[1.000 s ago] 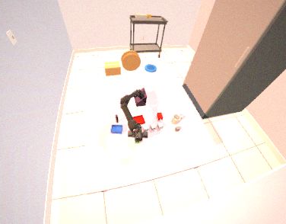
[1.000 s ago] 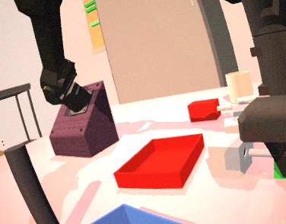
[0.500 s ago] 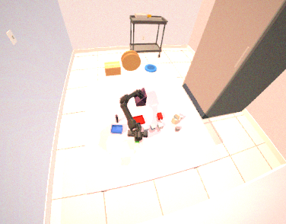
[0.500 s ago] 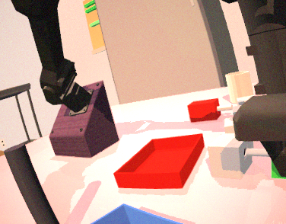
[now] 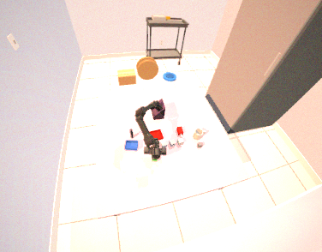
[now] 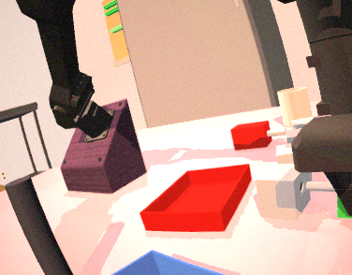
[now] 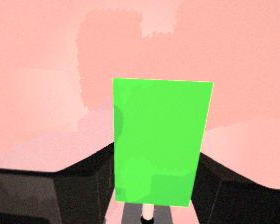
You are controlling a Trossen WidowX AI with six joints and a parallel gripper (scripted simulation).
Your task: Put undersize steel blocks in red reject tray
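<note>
The red gauge lies 300 mm to the left of my gripper tip, 170 mm behind it and 10 mm above it. The rest, counted from my gripper tip: red reject tray: 200 mm behind, 40 mm to the left; green GO gauge: 20 mm above, 10 mm behind; blue tray: 190 mm to the right, 130 mm behind.
</note>
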